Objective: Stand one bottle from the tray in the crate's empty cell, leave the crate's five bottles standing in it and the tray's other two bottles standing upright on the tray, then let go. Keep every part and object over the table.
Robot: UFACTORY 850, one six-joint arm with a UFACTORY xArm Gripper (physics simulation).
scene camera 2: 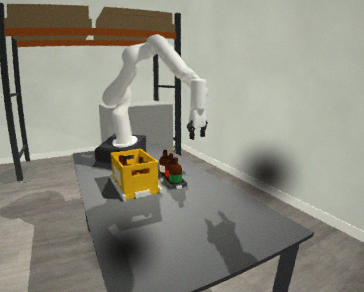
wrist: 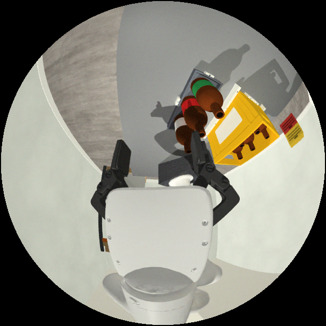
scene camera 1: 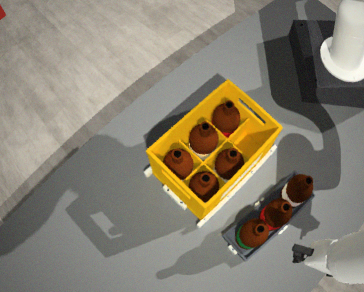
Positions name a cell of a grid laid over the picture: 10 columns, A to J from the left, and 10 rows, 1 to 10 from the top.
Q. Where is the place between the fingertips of the gripper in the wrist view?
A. E5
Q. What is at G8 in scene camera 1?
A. A green-labelled bottle.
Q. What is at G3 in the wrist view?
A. A green-labelled bottle.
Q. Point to a white-labelled bottle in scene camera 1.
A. At I7
